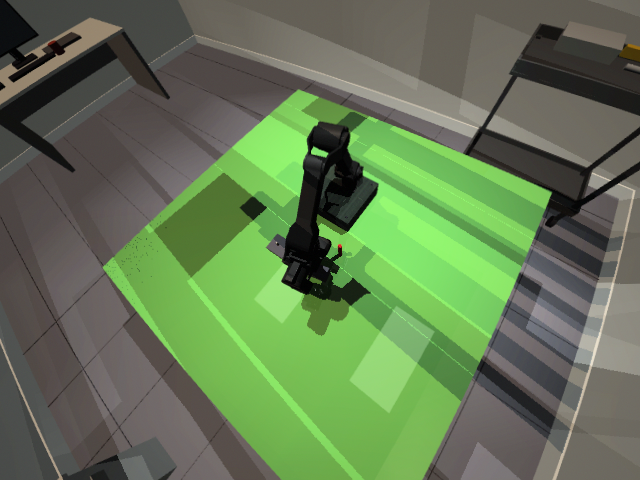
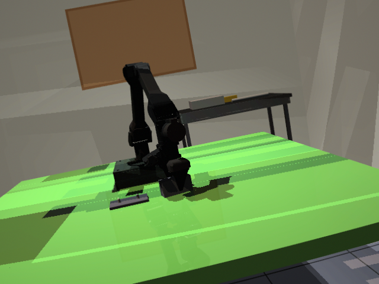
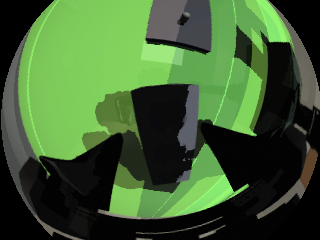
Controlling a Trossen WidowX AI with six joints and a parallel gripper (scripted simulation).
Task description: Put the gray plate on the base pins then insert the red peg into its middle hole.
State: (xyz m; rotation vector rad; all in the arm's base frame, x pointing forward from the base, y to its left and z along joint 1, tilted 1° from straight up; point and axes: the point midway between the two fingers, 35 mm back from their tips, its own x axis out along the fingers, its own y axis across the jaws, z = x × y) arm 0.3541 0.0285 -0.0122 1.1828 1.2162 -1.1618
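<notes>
Right now the gray plate is 2 cm above my gripper tip. The rest, counted from my gripper tip: red peg (10 cm behind, 5 cm to the left, 2 cm above).
</notes>
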